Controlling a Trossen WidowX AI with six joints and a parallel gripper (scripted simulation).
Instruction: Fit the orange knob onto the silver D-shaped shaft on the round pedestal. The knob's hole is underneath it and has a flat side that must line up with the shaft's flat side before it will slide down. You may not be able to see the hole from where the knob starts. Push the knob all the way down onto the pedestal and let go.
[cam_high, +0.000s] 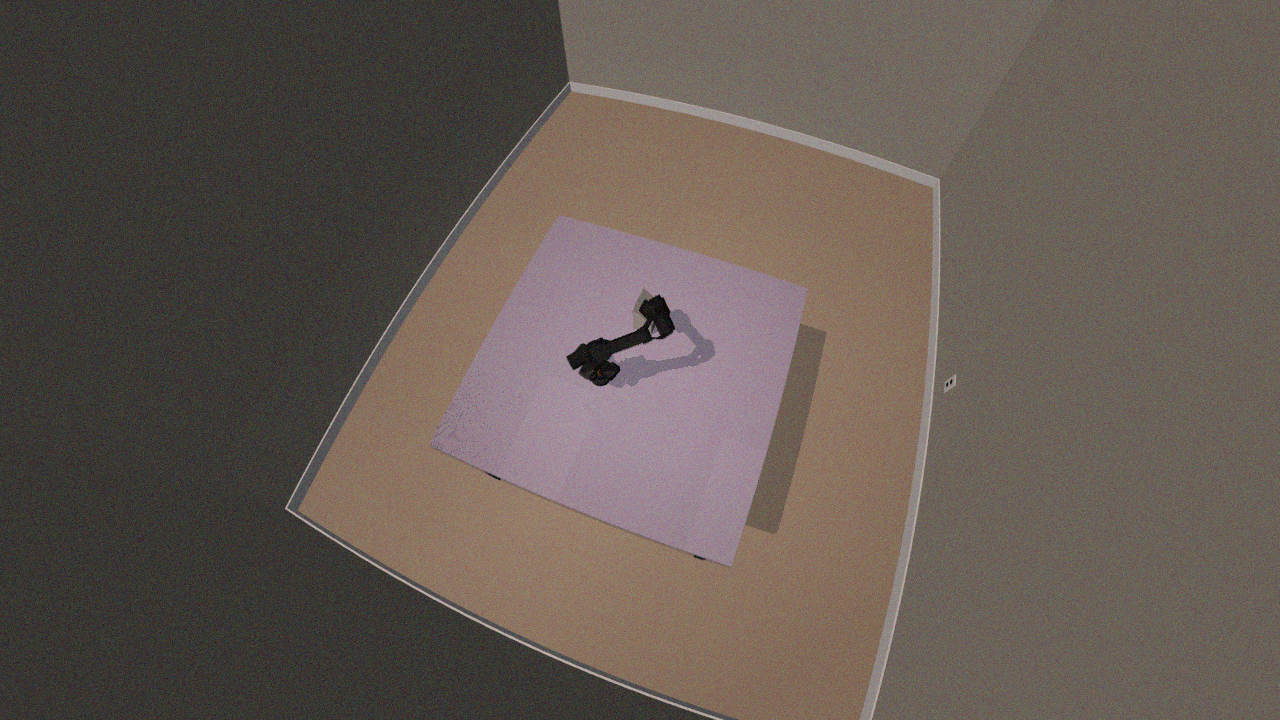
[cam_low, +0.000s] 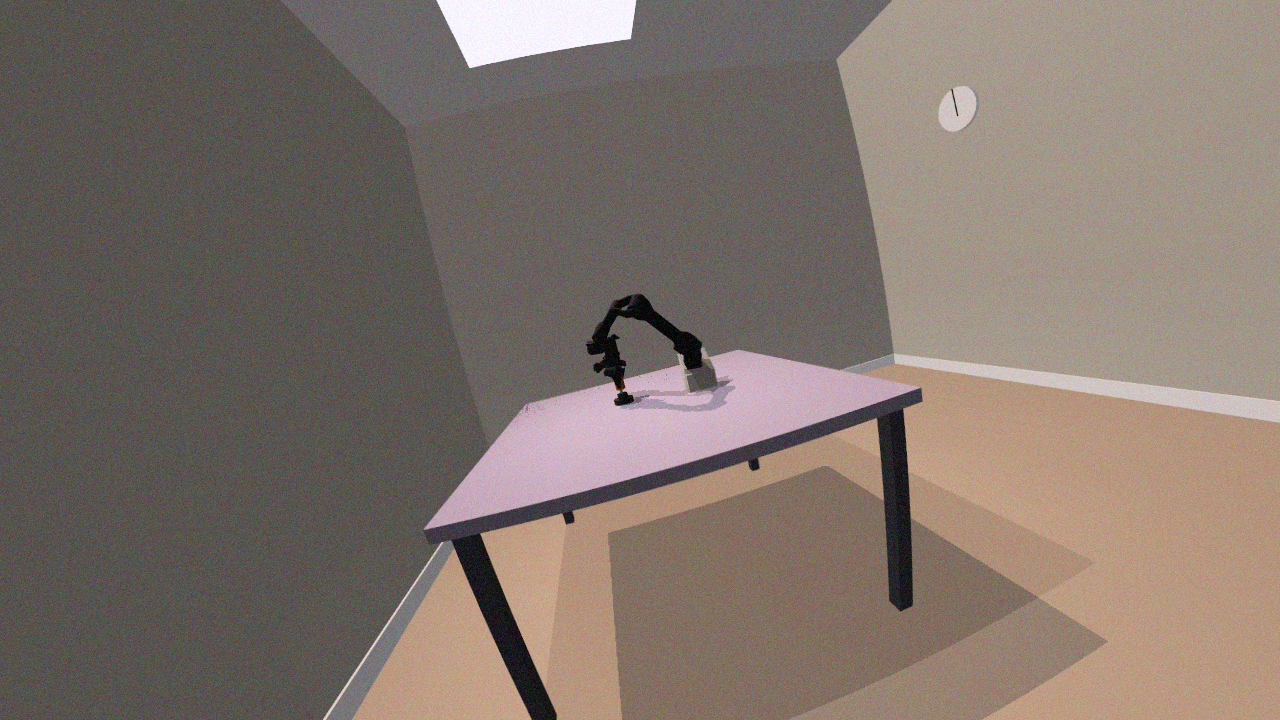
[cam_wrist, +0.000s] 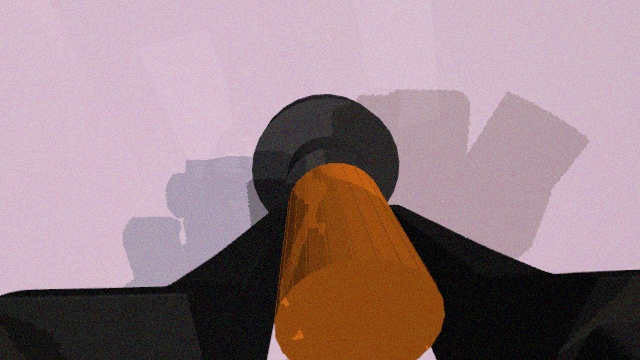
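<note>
Right now my gripper tip is 3 cm below the orange knob. From my gripper tip the other things lie so: dark round pedestal: 4 cm below.
</note>
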